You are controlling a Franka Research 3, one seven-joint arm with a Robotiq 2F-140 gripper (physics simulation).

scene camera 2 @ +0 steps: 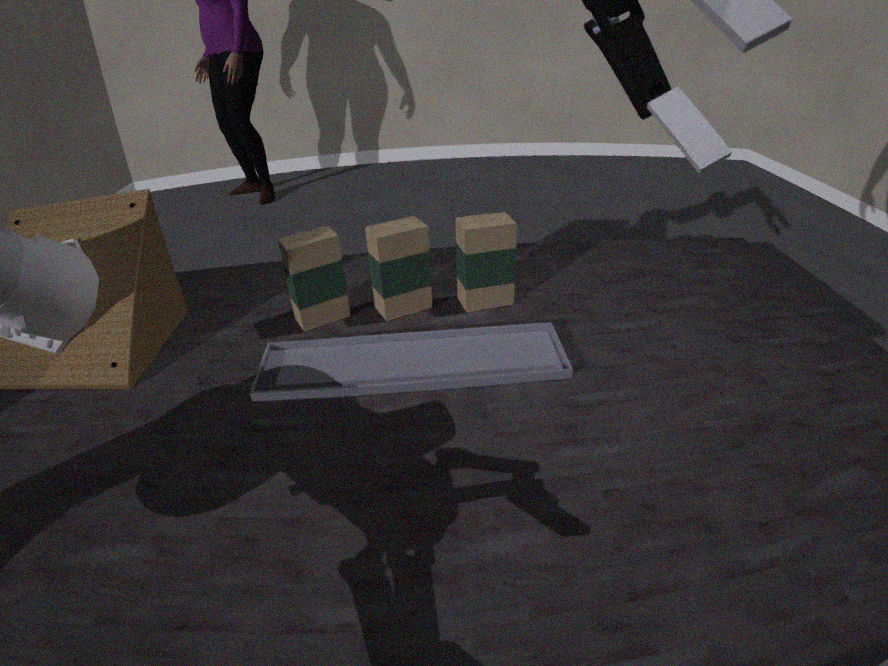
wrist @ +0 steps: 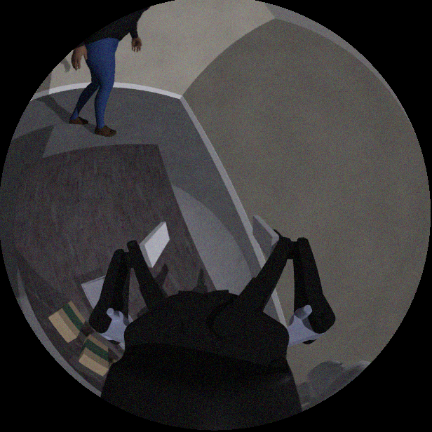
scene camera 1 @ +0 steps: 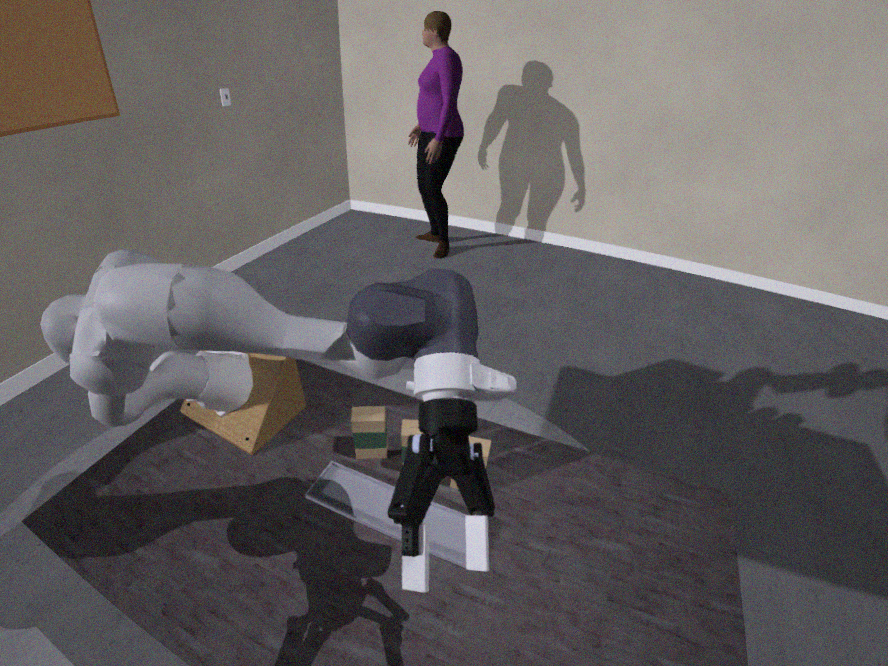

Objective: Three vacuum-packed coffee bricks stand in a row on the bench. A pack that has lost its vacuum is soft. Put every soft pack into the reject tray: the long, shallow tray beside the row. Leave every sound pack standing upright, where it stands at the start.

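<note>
Three tan coffee packs with green bands stand upright in a row: the left pack (scene camera 1: 369, 440) (scene camera 2: 317, 281), the middle pack (scene camera 1: 409, 428) (scene camera 2: 400, 270) and the right pack (scene camera 1: 483, 449) (scene camera 2: 486, 265). In the wrist view, two packs show at the lower left. Which are soft cannot be told by sight. The long, shallow grey reject tray (scene camera 1: 362, 493) (scene camera 2: 444, 358) (wrist: 92, 290) lies beside the row, with no pack in it. My gripper (scene camera 1: 446, 553) (scene camera 2: 718, 86) (wrist: 209, 228) is wide open and empty, raised high and away from the packs. It partly covers the middle and right packs in scene camera 1.
A wooden wedge block (scene camera 1: 281, 401) (scene camera 2: 82, 322) stands at the arm's base, to the left of the row. A person in purple (scene camera 1: 438, 93) (scene camera 2: 230, 28) stands by the wall beyond the bench. Another person in blue trousers (wrist: 102, 62) shows in the wrist view.
</note>
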